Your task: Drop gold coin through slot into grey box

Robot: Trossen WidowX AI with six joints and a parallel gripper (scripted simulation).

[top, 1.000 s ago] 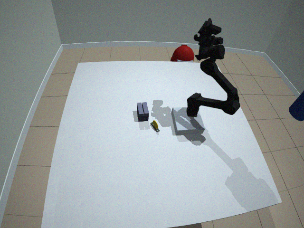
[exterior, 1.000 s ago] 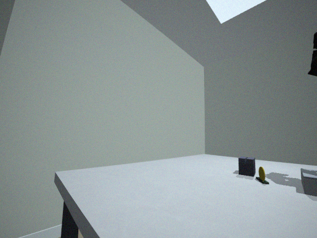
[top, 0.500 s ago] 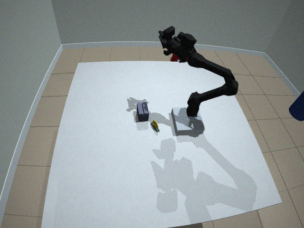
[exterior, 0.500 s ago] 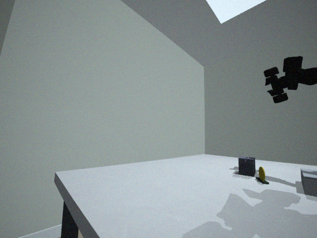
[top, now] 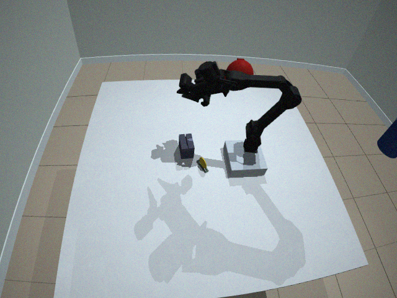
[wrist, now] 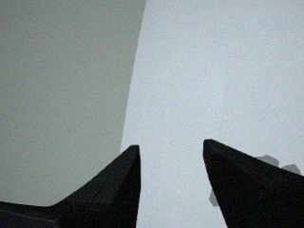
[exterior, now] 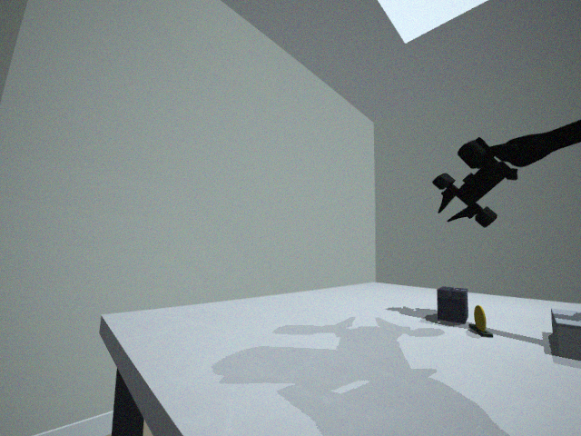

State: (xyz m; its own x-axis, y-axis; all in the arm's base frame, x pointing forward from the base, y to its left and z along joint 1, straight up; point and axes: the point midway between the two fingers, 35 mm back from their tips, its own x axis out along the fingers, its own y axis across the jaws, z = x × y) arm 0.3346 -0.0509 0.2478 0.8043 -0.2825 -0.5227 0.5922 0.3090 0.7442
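Right now my gripper tip is 260 mm above the gold coin, 160 mm to the right of it and 130 mm past it.
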